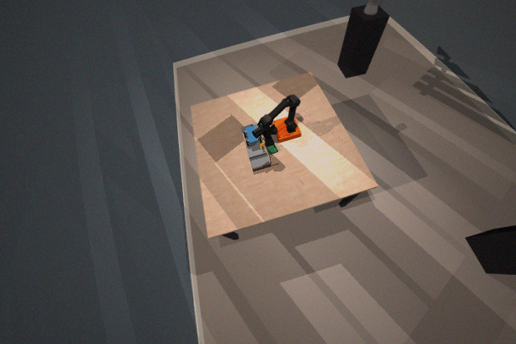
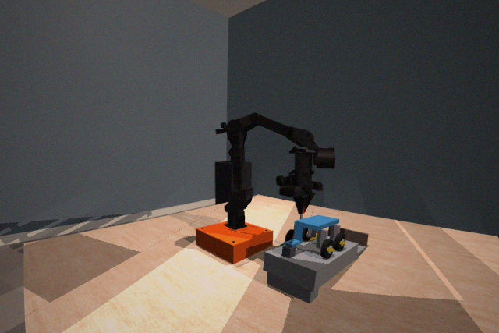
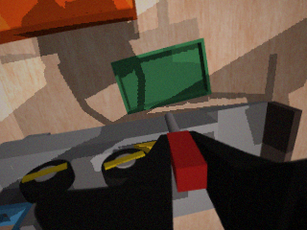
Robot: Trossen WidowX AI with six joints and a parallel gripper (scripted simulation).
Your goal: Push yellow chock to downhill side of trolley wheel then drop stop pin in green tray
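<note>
Now: the green tray 14 cm below my gripper tip and 2 cm behind it. Also, from my gripper tip: yellow chock (5 cm below, 5 cm ahead); then red-headed stop pin (right at my gripper tip); then blue-topped trolley (11 cm ahead, 8 cm to the right, 2 cm below).
</note>
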